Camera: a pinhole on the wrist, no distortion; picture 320 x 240 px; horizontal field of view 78.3 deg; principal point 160.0 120.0 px. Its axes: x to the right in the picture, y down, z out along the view. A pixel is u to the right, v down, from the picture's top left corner.
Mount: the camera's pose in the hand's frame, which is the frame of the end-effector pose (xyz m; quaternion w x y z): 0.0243 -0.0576 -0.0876 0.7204 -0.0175 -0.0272 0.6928
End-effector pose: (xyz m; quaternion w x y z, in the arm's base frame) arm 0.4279 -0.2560 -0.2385 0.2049 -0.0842 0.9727 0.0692
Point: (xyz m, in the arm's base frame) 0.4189 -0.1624 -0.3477
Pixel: 304 97
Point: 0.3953 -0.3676 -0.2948
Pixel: 71 23
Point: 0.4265 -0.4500 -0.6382
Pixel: 83 24
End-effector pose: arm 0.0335 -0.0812 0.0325 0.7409 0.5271 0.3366 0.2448
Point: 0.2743 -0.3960 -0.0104
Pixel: 124 141
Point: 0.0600 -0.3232 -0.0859
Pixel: 50 227
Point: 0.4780 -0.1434 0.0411
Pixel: 185 12
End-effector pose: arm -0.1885 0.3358 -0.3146 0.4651 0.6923 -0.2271 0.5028
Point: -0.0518 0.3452 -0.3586
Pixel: 68 116
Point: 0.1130 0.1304 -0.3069
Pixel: 126 73
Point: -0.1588 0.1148 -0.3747
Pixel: 233 176
